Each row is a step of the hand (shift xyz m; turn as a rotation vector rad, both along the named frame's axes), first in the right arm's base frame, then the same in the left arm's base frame.
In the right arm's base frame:
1: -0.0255 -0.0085 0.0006 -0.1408 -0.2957 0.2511
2: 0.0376 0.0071 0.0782 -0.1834 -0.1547 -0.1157
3: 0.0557 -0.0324 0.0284 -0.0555 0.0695 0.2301
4: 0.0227 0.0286 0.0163 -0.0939 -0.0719 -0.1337
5: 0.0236 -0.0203 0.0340 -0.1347 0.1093 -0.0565
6: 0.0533 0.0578 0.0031 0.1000 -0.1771 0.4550
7: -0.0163 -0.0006 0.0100 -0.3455 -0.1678 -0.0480
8: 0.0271 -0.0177 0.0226 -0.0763 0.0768 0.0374
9: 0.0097 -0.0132 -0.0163 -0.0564 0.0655 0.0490
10: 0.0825 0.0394 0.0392 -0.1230 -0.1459 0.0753
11: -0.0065 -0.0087 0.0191 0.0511 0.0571 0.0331
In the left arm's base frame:
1: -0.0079 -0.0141 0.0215 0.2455 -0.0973 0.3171
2: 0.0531 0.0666 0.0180 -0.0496 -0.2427 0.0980
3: 0.0664 0.0137 -0.0192 0.0315 0.1748 0.1712
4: 0.0006 0.0379 -0.0127 -0.0659 -0.1659 0.0030
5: 0.0431 0.0150 0.0066 -0.1759 -0.0036 0.0482
6: -0.0089 0.0604 -0.0496 0.3934 0.1945 0.2361
7: -0.0038 0.0004 0.0188 -0.0973 -0.2636 0.2663
8: 0.0378 0.0108 -0.0036 -0.0768 0.0520 0.0673
9: 0.0066 -0.0163 -0.0150 -0.0526 0.0580 0.0612
10: 0.0369 0.0799 -0.0464 0.0686 -0.0964 0.1676
11: 0.0115 0.0037 0.0183 0.0046 0.0780 -0.0294

